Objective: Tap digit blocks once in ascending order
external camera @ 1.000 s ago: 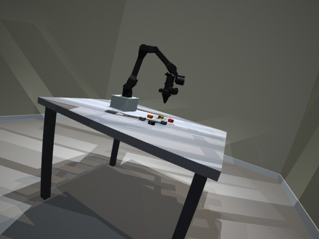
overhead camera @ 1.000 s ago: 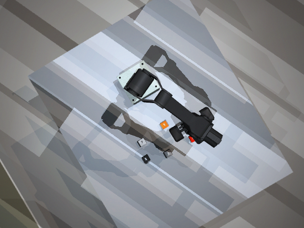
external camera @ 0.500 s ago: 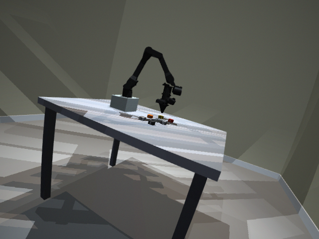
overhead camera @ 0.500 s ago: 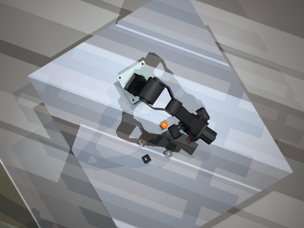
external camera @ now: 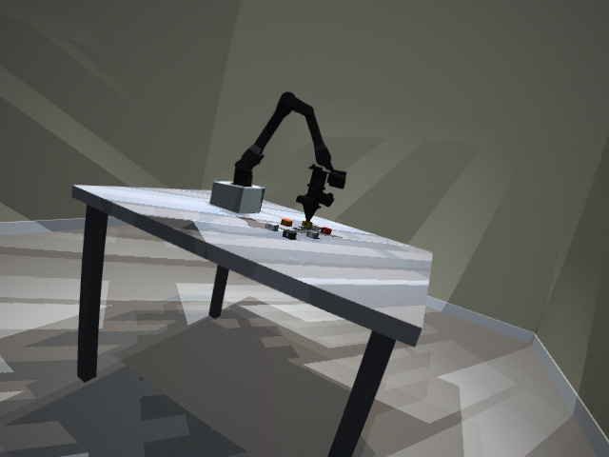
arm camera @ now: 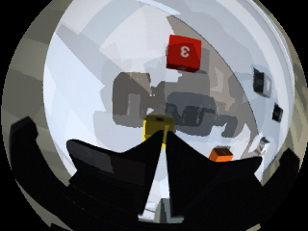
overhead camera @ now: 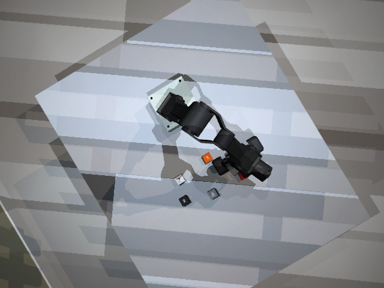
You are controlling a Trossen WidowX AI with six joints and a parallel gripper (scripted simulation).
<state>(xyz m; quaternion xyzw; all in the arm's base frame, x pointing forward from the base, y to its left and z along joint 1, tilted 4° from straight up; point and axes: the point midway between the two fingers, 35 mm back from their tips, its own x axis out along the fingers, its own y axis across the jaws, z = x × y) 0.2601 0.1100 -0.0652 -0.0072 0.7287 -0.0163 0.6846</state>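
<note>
Now: gripper tip 10 mm to the right of the yellow block and 10 mm above it. From my gripper tip the other things lie so: grey block 150 mm to the right, 90 mm ahead, 10 mm below; then orange block 100 mm to the right, 50 mm behind, 10 mm below; then red block 90 mm ahead, 10 mm to the right, 10 mm below.
</note>
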